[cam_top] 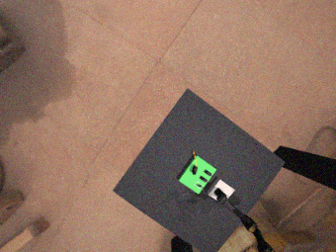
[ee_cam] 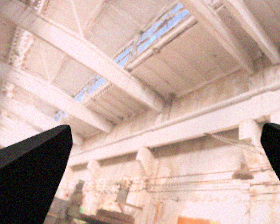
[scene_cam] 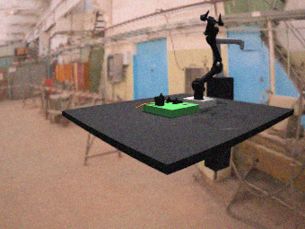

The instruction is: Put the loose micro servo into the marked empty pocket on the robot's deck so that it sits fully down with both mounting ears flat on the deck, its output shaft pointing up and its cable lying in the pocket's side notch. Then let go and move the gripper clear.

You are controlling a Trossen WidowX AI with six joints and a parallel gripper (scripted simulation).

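The green deck is 430 mm ahead of my gripper tip, 50 mm to the right of it and 710 mm below it.
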